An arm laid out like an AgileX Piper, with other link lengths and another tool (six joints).
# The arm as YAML. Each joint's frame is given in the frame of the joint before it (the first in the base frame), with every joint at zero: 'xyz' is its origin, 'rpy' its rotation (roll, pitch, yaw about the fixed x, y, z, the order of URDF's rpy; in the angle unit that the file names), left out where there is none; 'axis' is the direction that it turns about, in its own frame. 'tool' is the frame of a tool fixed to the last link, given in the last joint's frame.
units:
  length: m
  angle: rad
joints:
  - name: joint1
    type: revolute
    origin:
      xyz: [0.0, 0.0, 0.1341]
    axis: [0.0, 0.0, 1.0]
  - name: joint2
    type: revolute
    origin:
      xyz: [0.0, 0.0, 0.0]
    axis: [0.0, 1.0, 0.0]
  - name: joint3
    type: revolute
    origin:
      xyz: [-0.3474, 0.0, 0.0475]
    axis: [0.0, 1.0, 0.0]
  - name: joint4
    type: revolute
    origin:
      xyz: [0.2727, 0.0, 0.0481]
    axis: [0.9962, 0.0, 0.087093]
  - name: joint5
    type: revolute
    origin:
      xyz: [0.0, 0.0, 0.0]
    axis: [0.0, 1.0, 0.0]
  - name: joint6
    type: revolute
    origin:
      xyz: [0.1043, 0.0, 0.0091]
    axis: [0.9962, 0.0, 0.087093]
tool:
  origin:
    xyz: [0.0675, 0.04, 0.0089]
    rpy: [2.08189, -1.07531, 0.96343]
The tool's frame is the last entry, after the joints.
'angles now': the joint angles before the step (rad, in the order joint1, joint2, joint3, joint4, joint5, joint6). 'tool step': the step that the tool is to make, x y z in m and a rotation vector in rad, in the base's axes. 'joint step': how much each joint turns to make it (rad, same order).
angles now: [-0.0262 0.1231 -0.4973 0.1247 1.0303 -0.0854]
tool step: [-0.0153 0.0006 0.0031 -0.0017 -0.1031 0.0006]
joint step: [-0.0002 -0.1038 0.0009 0.0015 -0.0002 -0.0003]
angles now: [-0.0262 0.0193 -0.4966 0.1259 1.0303 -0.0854]
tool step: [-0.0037 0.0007 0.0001 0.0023 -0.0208 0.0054]
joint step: [0.0032 -0.0230 0.0011 0.0037 0.0011 -0.0002]
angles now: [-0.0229 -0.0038 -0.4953 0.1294 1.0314 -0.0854]
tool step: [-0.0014 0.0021 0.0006 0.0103 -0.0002 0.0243]
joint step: [0.0177 0.0000 0.0001 0.0121 -0.0002 0.0002]
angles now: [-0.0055 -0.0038 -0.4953 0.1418 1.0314 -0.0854]
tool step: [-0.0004 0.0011 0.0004 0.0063 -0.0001 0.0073]
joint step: [0.0034 0.0001 0.0001 0.0073 -0.0003 0.0002]
